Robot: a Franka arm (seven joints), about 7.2 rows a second.
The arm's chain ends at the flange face. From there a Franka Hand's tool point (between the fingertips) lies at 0.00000 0.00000 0.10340 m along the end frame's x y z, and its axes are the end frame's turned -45 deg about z.
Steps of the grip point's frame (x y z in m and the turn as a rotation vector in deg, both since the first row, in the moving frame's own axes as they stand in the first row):
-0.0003 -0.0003 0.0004 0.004 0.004 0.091
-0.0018 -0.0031 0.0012 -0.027 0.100 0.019
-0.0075 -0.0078 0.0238 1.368 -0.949 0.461
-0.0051 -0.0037 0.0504 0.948 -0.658 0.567
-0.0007 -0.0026 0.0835 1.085 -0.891 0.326
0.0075 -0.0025 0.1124 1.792 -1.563 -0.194
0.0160 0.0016 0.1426 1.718 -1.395 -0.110
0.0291 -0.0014 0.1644 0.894 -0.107 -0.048
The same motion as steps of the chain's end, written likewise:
-0.0004 0.0000 0.0004 0.006 0.000 0.091
-0.0036 -0.0008 0.0012 0.052 0.090 0.019
-0.0079 0.0003 0.0238 0.296 -1.638 0.461
-0.0042 0.0014 0.0504 0.205 -1.136 0.567
0.0002 -0.0011 0.0835 0.137 -1.397 0.326
0.0078 -0.0068 0.1125 0.162 -2.372 -0.194
0.0164 -0.0098 0.1427 0.228 -2.201 -0.110
0.0209 -0.0206 0.1644 0.556 -0.708 -0.048

